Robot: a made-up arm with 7 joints. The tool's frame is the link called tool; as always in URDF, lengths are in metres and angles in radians.
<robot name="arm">
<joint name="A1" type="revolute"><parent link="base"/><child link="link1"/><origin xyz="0 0 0.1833" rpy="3.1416 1.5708 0"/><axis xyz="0 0 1"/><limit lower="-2.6" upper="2.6"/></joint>
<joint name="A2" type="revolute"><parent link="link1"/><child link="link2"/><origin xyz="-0.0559 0.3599 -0.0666" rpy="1.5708 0 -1.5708"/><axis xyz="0 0 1"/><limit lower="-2.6" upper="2.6"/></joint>
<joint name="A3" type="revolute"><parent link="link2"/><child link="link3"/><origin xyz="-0.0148 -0.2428 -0.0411" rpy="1.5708 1.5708 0"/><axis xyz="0 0 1"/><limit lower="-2.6" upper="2.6"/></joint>
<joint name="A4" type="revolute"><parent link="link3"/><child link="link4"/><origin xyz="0.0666 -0.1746 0.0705" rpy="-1.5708 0 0"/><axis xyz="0 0 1"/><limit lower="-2.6" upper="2.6"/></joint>
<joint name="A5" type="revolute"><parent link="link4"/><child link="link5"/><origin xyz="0.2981 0.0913 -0.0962" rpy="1.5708 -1.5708 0"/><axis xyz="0 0 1"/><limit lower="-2.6" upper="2.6"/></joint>
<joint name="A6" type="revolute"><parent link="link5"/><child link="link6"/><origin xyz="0.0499 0.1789 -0.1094" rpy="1.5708 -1.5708 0"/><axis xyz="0 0 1"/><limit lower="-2.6" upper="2.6"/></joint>
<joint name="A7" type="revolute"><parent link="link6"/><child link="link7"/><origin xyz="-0.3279 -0.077 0.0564" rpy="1.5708 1.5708 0"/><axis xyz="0 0 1"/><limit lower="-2.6" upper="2.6"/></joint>
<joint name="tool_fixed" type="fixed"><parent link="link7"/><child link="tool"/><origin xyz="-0.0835 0.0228 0.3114" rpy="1.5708 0 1.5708"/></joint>
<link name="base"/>
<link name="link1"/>
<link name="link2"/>
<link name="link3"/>
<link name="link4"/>
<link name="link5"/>
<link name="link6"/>
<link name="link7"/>
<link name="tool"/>
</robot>
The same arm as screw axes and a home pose.
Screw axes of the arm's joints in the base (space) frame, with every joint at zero. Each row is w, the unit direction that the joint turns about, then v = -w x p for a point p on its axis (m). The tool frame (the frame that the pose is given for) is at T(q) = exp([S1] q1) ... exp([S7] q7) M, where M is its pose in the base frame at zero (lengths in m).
S1: w -1 0 0 v 0.0000 -0.1833 0.0000
S2: w 0 0 1 v -0.3599 -0.0666 0.0000
S3: w 1 0 0 v 0.0000 0.1981 0.3747
S4: w 0 1 0 v -0.1315 0.0000 0.3799
S5: w 1 0 0 v 0.0000 -0.1666 0.6455
S6: w 0 0 -1 v 0.5956 0.1792 0.0000
S7: w 0 1 0 v 0.0441 0.0000 -0.1487
M =
1 0.000007 0.000011 -0.1259
-0.000007 1 -0.000011 -0.2072
-0.000011 0.000011 1 -0.1276
0 0 0 1
Joint limits (rad, base to tool): -2.6000..2.6000 -2.6000..2.6000 -2.6000..2.6000 -2.6000..2.6000 -2.6000..2.6000 -2.6000..2.6000 -2.6000..2.6000

